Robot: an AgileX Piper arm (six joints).
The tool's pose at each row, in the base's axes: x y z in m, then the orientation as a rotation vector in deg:
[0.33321 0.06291 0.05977 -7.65 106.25 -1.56]
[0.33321 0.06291 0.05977 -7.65 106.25 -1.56]
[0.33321 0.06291 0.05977 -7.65 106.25 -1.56]
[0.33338 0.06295 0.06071 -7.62 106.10 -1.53]
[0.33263 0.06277 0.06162 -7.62 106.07 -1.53]
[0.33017 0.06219 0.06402 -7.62 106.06 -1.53]
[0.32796 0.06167 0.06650 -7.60 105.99 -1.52]
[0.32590 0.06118 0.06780 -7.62 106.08 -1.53]
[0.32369 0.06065 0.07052 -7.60 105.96 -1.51]
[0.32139 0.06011 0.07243 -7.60 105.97 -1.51]
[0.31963 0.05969 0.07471 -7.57 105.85 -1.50]
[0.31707 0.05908 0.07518 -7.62 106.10 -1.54]
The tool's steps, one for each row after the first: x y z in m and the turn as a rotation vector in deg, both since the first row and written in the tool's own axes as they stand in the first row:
[0.00000 0.00000 0.00000 0.00 0.00 0.00]
[0.00000 0.00000 0.00000 0.00 0.00 0.00]
[-0.00095 -0.00006 -0.00010 0.00 -0.15 0.03]
[-0.00159 -0.00026 -0.00109 0.00 -0.18 0.03]
[-0.00314 -0.00085 -0.00416 0.00 -0.19 0.03]
[-0.00483 -0.00141 -0.00700 0.01 -0.26 0.04]
[-0.00545 -0.00185 -0.00937 0.00 -0.17 0.03]
[-0.00738 -0.00244 -0.01228 0.00 -0.29 0.05]
[-0.00850 -0.00297 -0.01506 0.00 -0.28 0.05]
[-0.01015 -0.00345 -0.01741 0.02 -0.40 0.07]
[-0.00982 -0.00390 -0.02003 0.01 -0.15 0.02]

